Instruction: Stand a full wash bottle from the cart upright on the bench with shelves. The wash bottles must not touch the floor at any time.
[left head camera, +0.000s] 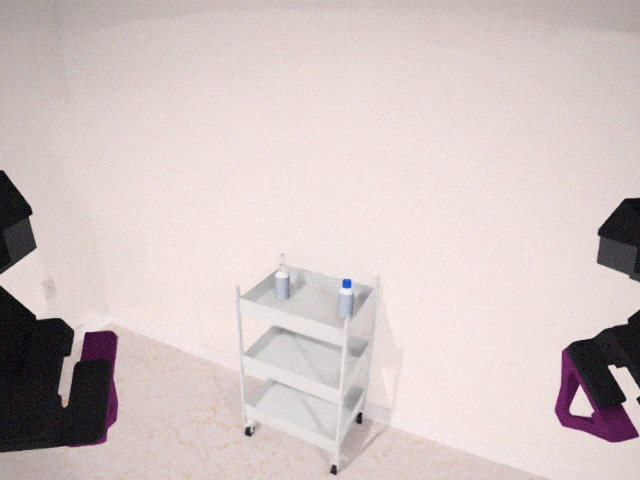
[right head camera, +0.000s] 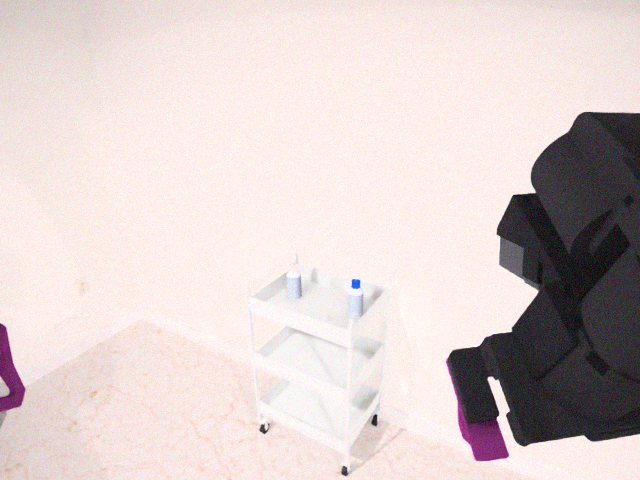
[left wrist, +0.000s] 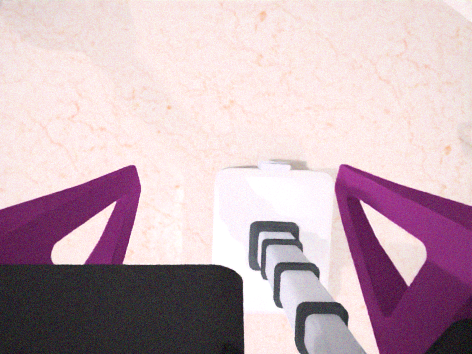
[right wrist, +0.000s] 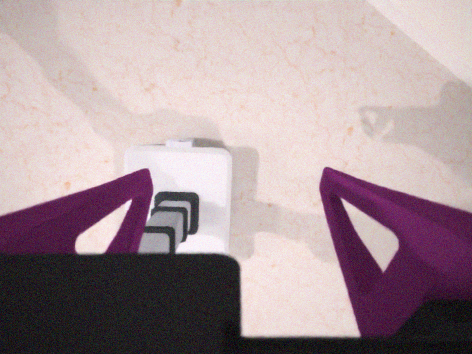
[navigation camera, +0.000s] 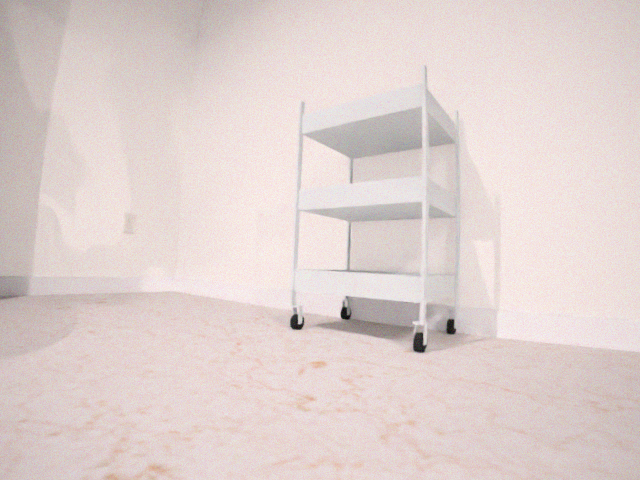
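Observation:
A white three-tier cart stands by the wall. On its top tray, a bottle with a pale nozzle stands upright toward the left. A blue-capped bottle stands upright at the near right corner. Both look grey-blue below and white above; how full they are I cannot tell. My left gripper is open and empty, away from the cart. My right gripper is open and empty, to the right of the cart in the head views. The bench with shelves does not show.
The wall runs behind the cart and meets another wall at a corner on the left. The robot's white base with its grey column shows below the wrists. The pinkish marbled floor lies in front of the cart.

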